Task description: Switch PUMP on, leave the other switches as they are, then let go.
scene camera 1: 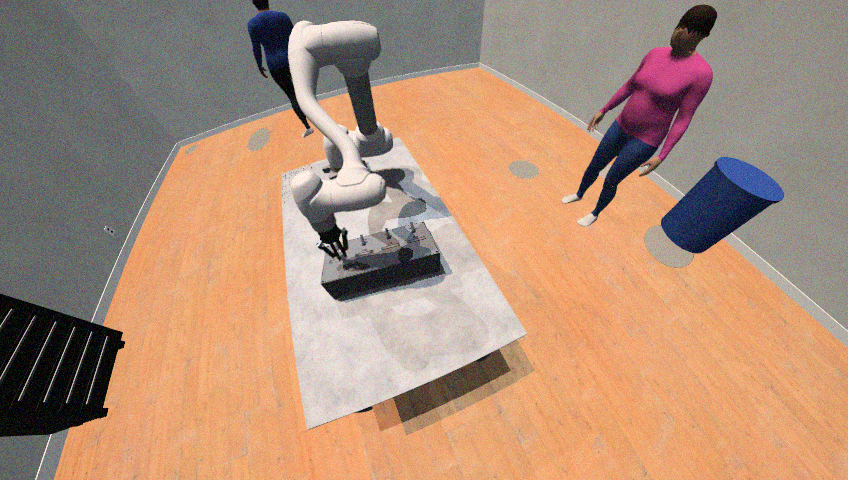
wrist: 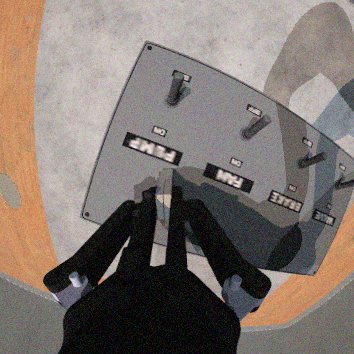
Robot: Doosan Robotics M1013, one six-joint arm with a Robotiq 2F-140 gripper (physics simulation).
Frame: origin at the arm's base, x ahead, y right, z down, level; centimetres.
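Seen in the pictures: gripper, between the fingertips: (scene camera 1: 345, 262) (wrist: 167, 178).
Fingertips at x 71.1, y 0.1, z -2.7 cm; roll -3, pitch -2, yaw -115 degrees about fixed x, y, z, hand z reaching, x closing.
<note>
Offsets run from my fingertips to a thing's top centre. "spot": to the spot under its first point. Level surfaces: height alone.
A grey switch panel (scene camera 1: 380, 278) (wrist: 120, 110) lies on the pale table. The PUMP switch {dx -11.1, dy +3.9, dz -0.3 cm} (wrist: 175, 91) is an upright-looking dark lever whose tip overlaps its OFF label, on the side away from its ON label {spot: dx -5.2, dy +3.5, dz +2.1 cm} (wrist: 159, 131). In the scene view it is hidden by the gripper. The FAN switch {dx -11.7, dy -8.0, dz -0.3 cm} (wrist: 256, 127) (scene camera 1: 363, 240), BRAKE switch {dx -12.3, dy -20.0, dz -0.3 cm} (wrist: 313, 160) (scene camera 1: 388, 233) and VALVE switch {dx -12.9, dy -32.0, dz -0.3 cm} (wrist: 345, 183) (scene camera 1: 411, 227) stand in a row beside it. My gripper (scene camera 1: 344, 259) (wrist: 167, 178) is shut and empty, low over the panel, on the label side of the PUMP switch, apart from its lever.
The pale table {dz +12.3 cm} (scene camera 1: 339, 362) (wrist: 90, 50) bears the panel. A person in pink (scene camera 1: 666, 89), a person in blue (scene camera 1: 272, 38), a blue bin (scene camera 1: 714, 208) and a black slatted object (scene camera 1: 113, 368) are away from the table. Arm shadows cross the panel.
</note>
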